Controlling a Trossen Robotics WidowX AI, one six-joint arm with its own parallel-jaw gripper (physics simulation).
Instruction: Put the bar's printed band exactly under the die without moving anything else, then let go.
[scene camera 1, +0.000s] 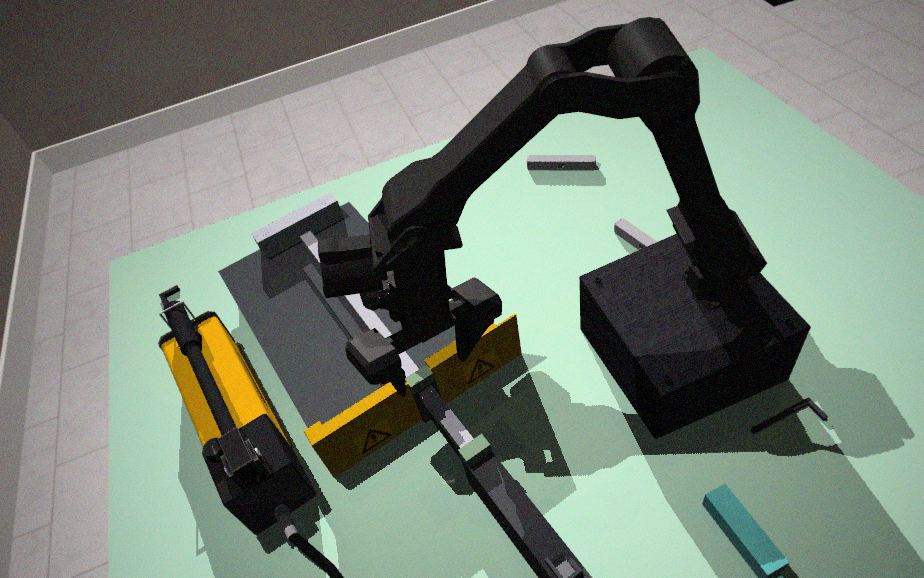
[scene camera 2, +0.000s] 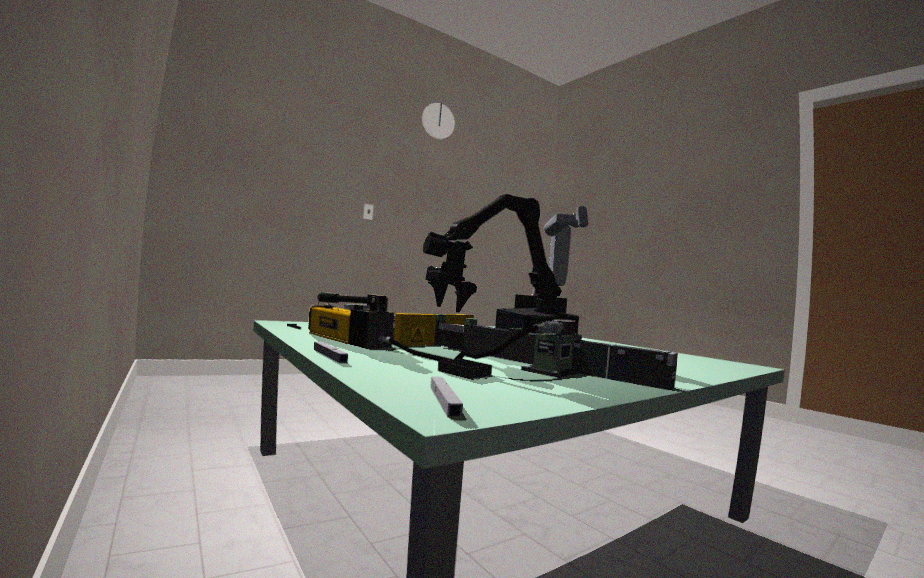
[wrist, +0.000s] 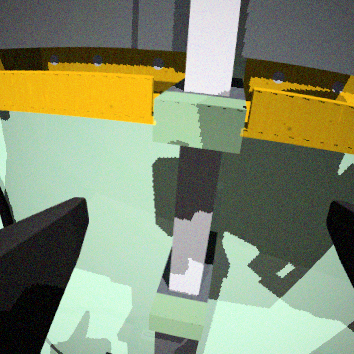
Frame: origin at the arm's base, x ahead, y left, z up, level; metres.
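Seen in the pictures: gripper, between the fingertips: (scene camera 1: 432, 376) (scene camera 2: 448, 309) (wrist: 210, 211); arm's base, origin of its link: (scene camera 1: 717, 282) (scene camera 2: 546, 311).
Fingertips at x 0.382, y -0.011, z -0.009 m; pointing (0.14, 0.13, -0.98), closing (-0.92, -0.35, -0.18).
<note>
Offsets run from my fingertips to a thing's top centre. "pt": to the spot under its first point. Level surfaces: height alone.
My gripper (scene camera 1: 432, 374) (scene camera 2: 448, 308) (wrist: 210, 211) is open and empty. Its fingers are wide apart, above and either side of a narrow track. A long pale bar (scene camera 1: 364, 310) (wrist: 212, 45) lies over the grey plate @[0.060 m down] (scene camera 1: 279, 333) and runs to a green block @[pt 0.012 m right, 0.017 m ahead, 0.023 m down] (scene camera 1: 420, 383) (wrist: 197, 122) in the gap of the yellow guard (scene camera 1: 476, 364) (scene camera 2: 417, 329) (wrist: 75, 95). A narrow length (wrist: 192, 240), partly shaded, continues between this block and a second green block @[pt 0.102 m left, 0.021 m back, 0.018 m down] (scene camera 1: 474, 447) (wrist: 177, 316). I cannot make out the printed band or the die; the arm hides part of the plate.
A yellow-and-black machine @[pt 0.153 m right, 0.252 m ahead, 0.029 m down] (scene camera 1: 238, 361) (scene camera 2: 331, 324) with a cable stands beside the plate. The arm's black base (scene camera 1: 654, 320) is on the other side. A teal block @[0.318 m left, 0.283 m back, 0.083 m down] (scene camera 1: 746, 531), a hex key @[0.167 m left, 0.405 m back, 0.105 m down] (scene camera 1: 783, 414) and loose pale bars (scene camera 1: 562, 163) (scene camera 2: 446, 395) lie on the table.
</note>
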